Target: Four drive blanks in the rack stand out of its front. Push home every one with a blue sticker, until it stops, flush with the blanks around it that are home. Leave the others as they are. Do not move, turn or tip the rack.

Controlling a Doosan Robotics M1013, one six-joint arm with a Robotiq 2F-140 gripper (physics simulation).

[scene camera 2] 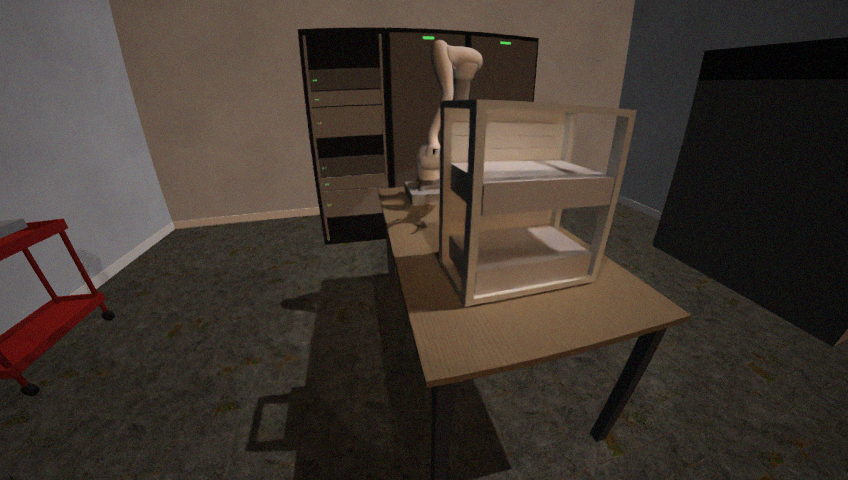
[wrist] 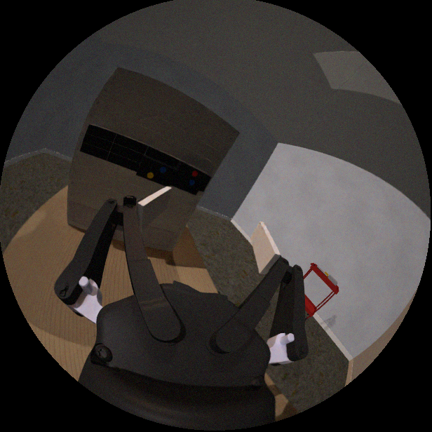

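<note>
The rack (scene camera 2: pixel 480 136) (wrist: pixel 165 110) stands upright on the table; scene camera 2 sees its far side, and the wrist view shows its front tilted at upper left. A dark row of drive blanks crosses that front. Towards its right end, dark blanks stand out: one with a yellow sticker (wrist: pixel 150 175), one with a blue sticker (wrist: pixel 163 170), one with a red sticker (wrist: pixel 195 173) and another with a blue sticker (wrist: pixel 192 183). How far each stands out is hard to tell. My gripper (wrist: pixel 212 213) is open and empty, apart from the rack. It does not show in scene camera 2.
The wooden table (scene camera 2: pixel 535 327) (wrist: pixel 40 250) carries the rack and the arm (scene camera 2: pixel 443 71). A red cart (scene camera 2: pixel 53 312) (wrist: pixel 326 277) stands on the floor beyond the table's side. Dark cabinets (scene camera 2: pixel 416 118) stand behind the arm, and a large dark block (scene camera 2: pixel 761 166) is at right.
</note>
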